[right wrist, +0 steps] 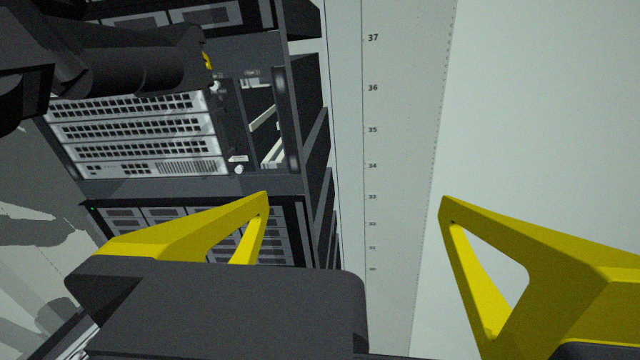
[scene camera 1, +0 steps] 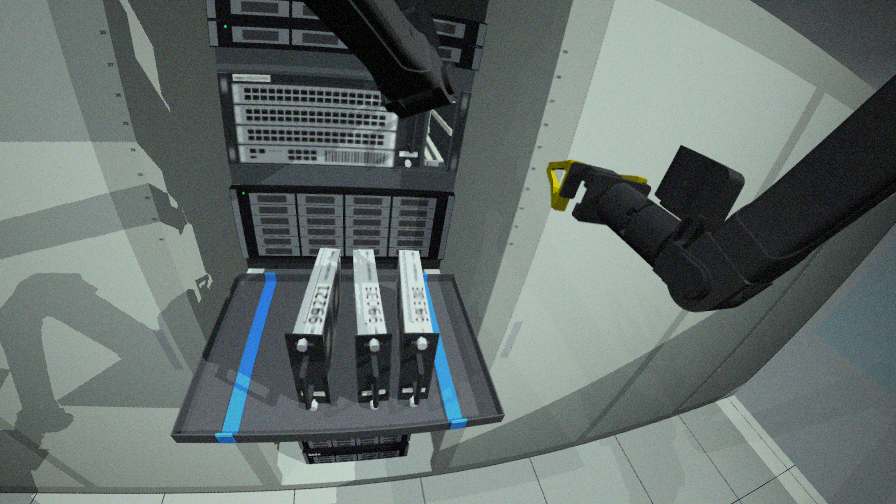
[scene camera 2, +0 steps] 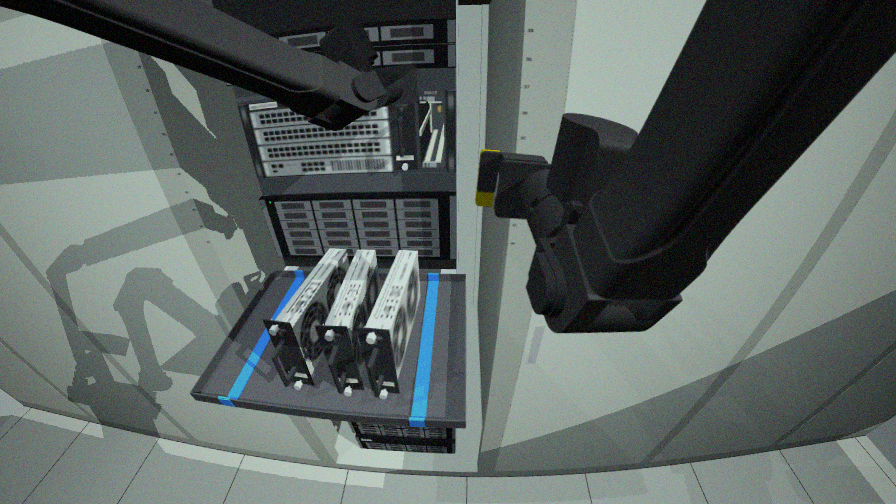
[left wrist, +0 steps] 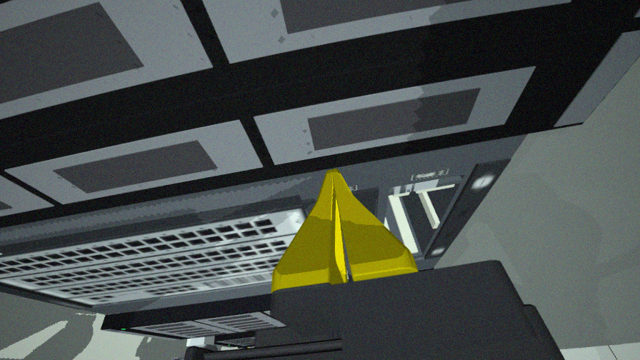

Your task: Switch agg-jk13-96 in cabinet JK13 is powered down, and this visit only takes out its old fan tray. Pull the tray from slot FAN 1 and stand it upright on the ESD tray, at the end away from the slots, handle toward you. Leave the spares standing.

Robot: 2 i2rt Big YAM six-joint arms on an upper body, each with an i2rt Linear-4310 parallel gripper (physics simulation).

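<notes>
The old fan tray (scene camera 1: 411, 139) (scene camera 2: 406, 134) (right wrist: 233, 125) sits in its slot beside the switch's port cards, dark faceplate outward; its slot label is not legible. My left gripper (left wrist: 333, 176) (right wrist: 209, 63) is shut in front of the tray's upper part, fingertips meeting with no visible gap. Its fingers hide the handle in the left wrist view. My right gripper (right wrist: 351, 202) is wide open and empty, right of the rack. Three spares (scene camera 1: 320, 294) (scene camera 1: 369, 300) (scene camera 1: 413, 294) stand upright on the ESD tray (scene camera 1: 206, 401) (scene camera 2: 448, 376), handles toward the front.
An open slot (scene camera 1: 438, 137) (right wrist: 262, 125) with pale rails lies right of the fan tray. Drive units are above and below the switch (scene camera 1: 313, 125) (scene camera 2: 322, 141). Two blue tape strips (scene camera 1: 250, 351) (scene camera 1: 446, 376) cross the ESD tray. The cabinet side wall (right wrist: 525, 100) is at the right.
</notes>
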